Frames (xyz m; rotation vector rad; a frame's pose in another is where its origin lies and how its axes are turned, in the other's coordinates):
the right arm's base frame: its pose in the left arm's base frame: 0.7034 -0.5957 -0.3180 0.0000 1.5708 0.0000
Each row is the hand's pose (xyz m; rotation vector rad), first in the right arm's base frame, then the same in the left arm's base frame.
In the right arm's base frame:
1: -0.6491 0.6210 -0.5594 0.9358 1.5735 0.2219
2: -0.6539 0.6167 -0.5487 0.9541 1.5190 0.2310
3: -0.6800 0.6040 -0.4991 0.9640 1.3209 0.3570
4: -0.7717 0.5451 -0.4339 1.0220 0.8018 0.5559
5: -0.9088 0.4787 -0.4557 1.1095 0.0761 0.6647
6: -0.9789 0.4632 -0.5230 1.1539 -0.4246 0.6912
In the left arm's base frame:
1: 0.1440 0.0253 0.3311 -1.0749 -2.7592 0.6628
2: 0.1547 0.0210 0.3359 -1.1230 -2.7875 0.6852
3: 0.2043 0.0083 0.3620 1.2550 2.6891 -0.5767
4: 0.2695 -0.0506 0.4537 1.3763 2.1434 -0.4065
5: 0.2477 -0.1170 0.5908 1.3897 1.4006 -0.3484
6: 0.1804 -0.1325 0.6609 1.3480 0.9003 -0.3380

